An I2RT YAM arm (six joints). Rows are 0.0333 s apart.
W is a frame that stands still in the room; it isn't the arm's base.
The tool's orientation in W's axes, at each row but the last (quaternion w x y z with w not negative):
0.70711, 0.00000, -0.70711, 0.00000
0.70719, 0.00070, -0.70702, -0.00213
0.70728, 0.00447, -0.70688, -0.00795
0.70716, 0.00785, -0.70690, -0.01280
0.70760, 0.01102, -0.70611, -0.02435
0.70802, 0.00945, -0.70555, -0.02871
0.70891, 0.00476, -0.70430, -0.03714
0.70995, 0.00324, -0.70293, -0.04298
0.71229, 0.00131, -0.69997, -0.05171
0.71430, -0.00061, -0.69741, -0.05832
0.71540, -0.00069, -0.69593, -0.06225
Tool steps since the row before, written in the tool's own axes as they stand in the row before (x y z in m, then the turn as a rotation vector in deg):
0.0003, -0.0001, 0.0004, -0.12, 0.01, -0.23
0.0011, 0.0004, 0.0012, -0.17, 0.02, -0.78
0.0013, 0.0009, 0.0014, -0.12, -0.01, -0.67
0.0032, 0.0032, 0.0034, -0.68, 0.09, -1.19
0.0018, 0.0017, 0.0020, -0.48, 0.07, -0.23
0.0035, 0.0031, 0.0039, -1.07, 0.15, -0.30
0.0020, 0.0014, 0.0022, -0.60, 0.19, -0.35
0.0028, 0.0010, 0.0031, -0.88, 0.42, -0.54
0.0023, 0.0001, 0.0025, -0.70, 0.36, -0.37
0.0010, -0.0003, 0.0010, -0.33, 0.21, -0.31
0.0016, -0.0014, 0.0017, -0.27, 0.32, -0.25
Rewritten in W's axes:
-0.0004, -0.0001, 0.0003, 0.23, 0.01, -0.12
-0.0012, 0.0004, 0.0011, 0.78, 0.02, -0.17
-0.0014, 0.0009, 0.0013, 0.67, -0.01, -0.12
-0.0034, 0.0031, 0.0033, 1.19, 0.10, -0.68
-0.0020, 0.0016, 0.0019, 0.23, 0.09, -0.48
-0.0038, 0.0030, 0.0037, 0.30, 0.20, -1.06
-0.0021, 0.0014, 0.0021, 0.36, 0.21, -0.59
-0.0030, 0.0010, 0.0029, 0.56, 0.45, -0.86
-0.0025, 0.0001, 0.0024, 0.38, 0.38, -0.68
-0.0010, -0.0003, 0.0010, 0.32, 0.21, -0.32
-0.0018, -0.0014, 0.0015, 0.27, 0.32, -0.25

